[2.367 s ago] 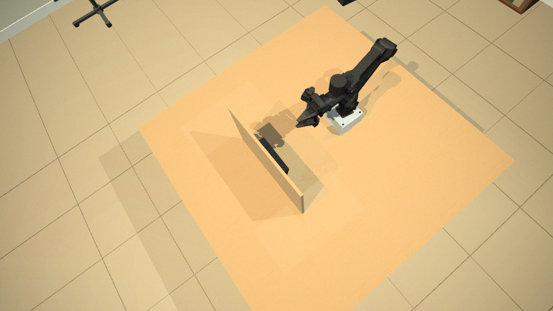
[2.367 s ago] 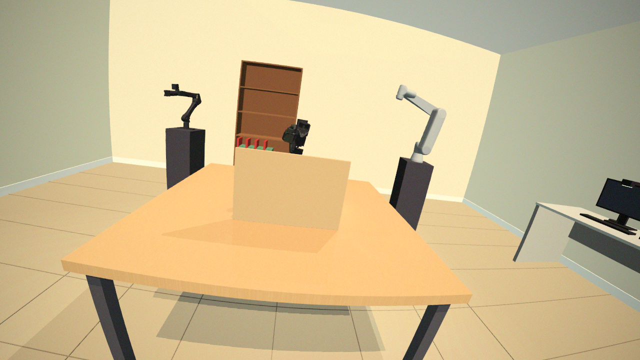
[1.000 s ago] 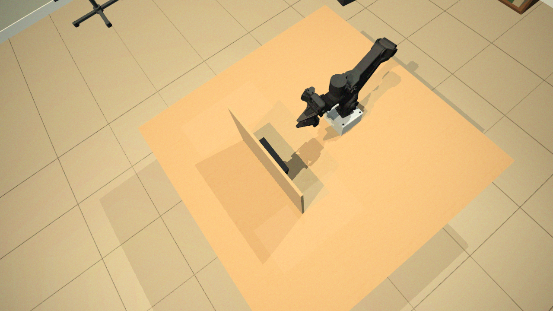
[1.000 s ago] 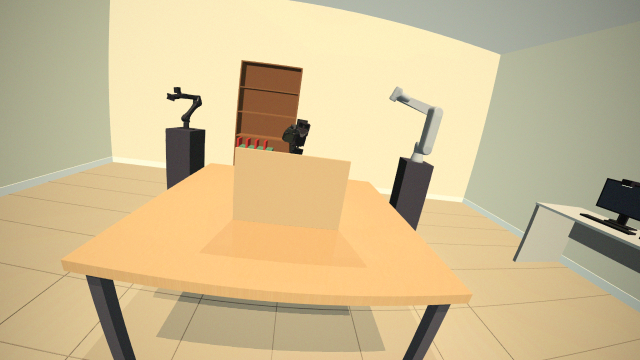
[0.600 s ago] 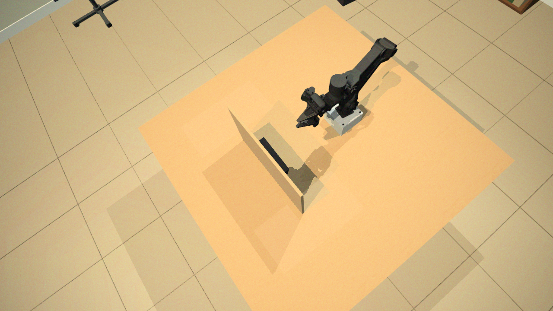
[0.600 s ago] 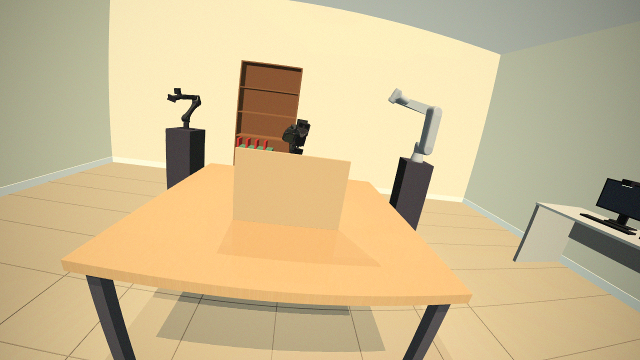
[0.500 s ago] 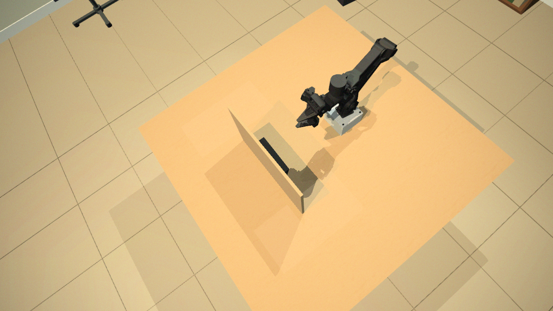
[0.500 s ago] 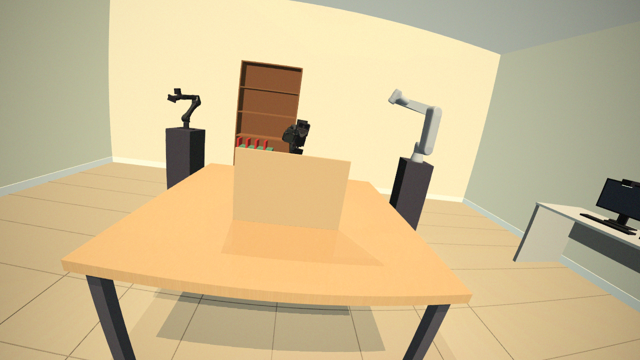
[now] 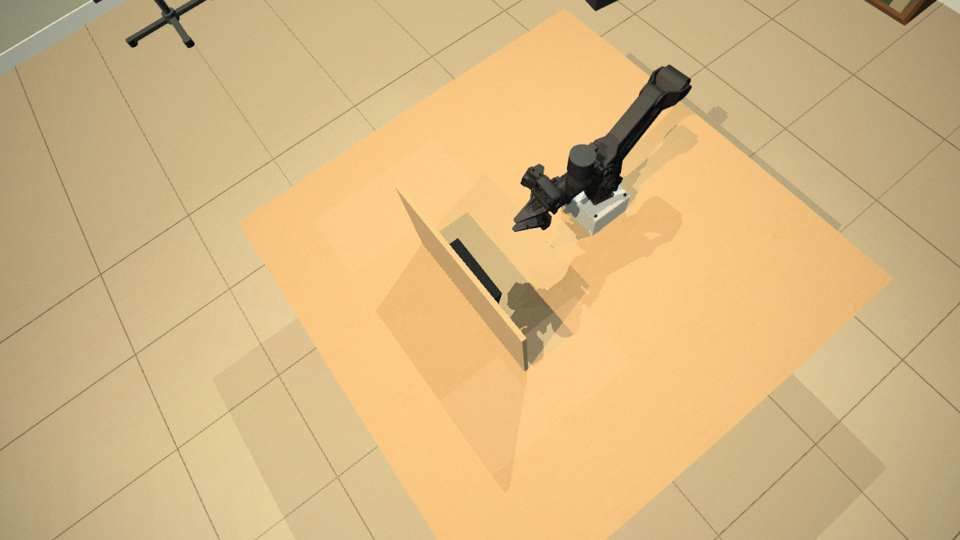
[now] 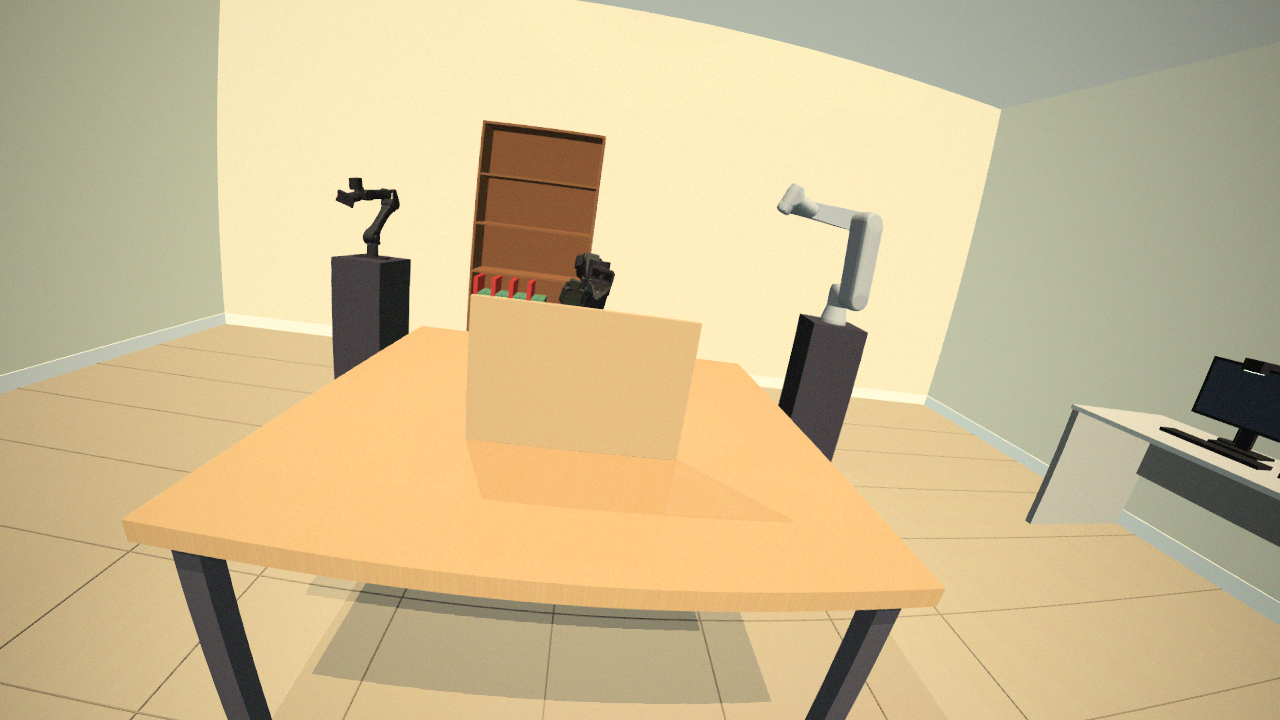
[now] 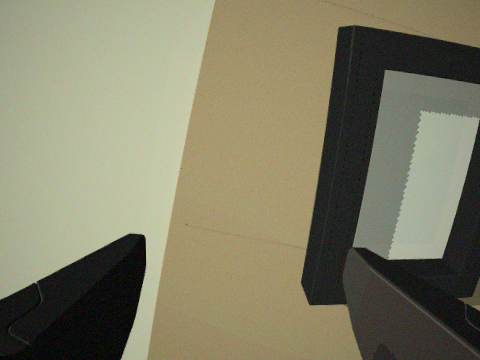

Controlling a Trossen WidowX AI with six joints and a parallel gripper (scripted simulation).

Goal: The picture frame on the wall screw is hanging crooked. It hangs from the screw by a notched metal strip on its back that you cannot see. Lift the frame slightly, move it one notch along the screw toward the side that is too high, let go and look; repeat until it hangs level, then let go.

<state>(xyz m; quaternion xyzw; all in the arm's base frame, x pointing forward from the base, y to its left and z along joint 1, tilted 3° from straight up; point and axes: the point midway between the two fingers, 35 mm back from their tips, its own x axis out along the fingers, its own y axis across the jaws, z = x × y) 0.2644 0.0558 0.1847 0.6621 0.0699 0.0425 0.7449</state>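
Now: the picture frame 13 cm ahead of my gripper tip, 11 cm below it and 2 cm to the left of it. Also, from my gripper tip: wall panel: 14 cm ahead, 13 cm below, 1 cm to the left.
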